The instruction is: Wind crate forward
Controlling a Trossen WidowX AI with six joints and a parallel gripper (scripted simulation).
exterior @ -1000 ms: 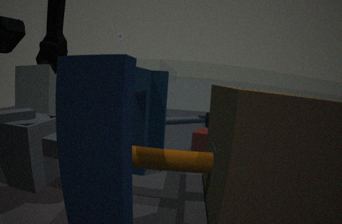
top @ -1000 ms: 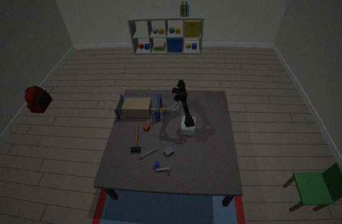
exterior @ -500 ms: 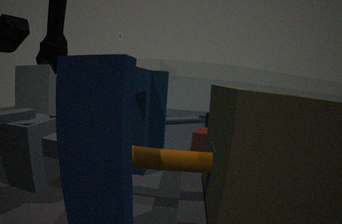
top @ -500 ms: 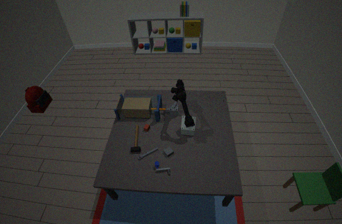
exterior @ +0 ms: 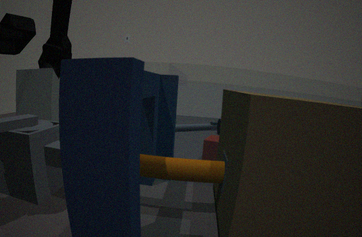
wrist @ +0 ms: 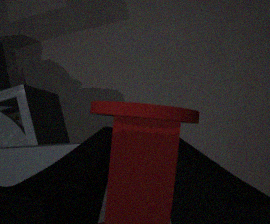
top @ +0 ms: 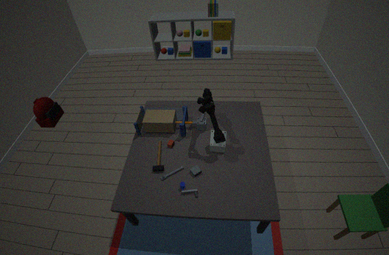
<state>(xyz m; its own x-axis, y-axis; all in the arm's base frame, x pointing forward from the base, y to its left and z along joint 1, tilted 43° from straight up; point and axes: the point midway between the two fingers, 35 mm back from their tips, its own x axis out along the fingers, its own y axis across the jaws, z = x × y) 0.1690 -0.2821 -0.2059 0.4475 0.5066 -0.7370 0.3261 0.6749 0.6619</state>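
My gripper tip is now 1 cm past the grey winch handle, 4 cm to the right of it and 3 cm above it. Also, from my gripper tip: red knob (1 cm behind); then grey winch (2 cm behind, 10 cm to the left, 10 cm below); then blue steel frame (16 cm ahead, 11 cm to the left, 2 cm below).
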